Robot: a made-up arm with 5 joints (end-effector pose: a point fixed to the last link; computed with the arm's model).
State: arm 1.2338 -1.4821 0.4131 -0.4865 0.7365
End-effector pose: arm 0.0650 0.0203 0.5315 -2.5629 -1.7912 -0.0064
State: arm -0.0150 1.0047 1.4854 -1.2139 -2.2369
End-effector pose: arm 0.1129 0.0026 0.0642 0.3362 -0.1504 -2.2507
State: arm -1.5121 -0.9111 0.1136 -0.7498 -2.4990
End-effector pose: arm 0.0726 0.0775 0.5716 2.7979 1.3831 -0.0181
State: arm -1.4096 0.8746 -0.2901 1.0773 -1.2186
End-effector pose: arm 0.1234 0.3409 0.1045 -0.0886 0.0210 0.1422
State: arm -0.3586 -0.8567 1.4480 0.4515 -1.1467
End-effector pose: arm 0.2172 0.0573 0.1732 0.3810 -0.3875 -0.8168
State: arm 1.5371 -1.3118 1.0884 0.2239 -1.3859
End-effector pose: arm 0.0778 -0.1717 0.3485 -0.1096 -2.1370 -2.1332
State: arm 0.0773 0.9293 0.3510 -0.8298 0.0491
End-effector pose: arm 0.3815 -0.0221 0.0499 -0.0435 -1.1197 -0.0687
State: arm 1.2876 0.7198 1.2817 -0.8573 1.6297
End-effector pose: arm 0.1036 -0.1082 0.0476 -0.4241 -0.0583 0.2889
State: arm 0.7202 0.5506 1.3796 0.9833 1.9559
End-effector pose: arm 0.0760 -0.0026 0.1142 1.3672 0.3594 0.9952
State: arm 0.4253 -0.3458 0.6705 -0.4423 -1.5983
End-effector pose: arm 0.3363 -0.1184 0.3249 1.1166 -1.5948 -1.4889
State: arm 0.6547 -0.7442 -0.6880 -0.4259 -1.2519
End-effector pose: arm 0.0375 0.0274 0.6356 -0.9394 2.8071 -0.3550
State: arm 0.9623 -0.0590 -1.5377 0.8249 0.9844
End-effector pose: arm 0.1301 -0.0828 0.6330 -1.9042 -1.3646 -0.0131
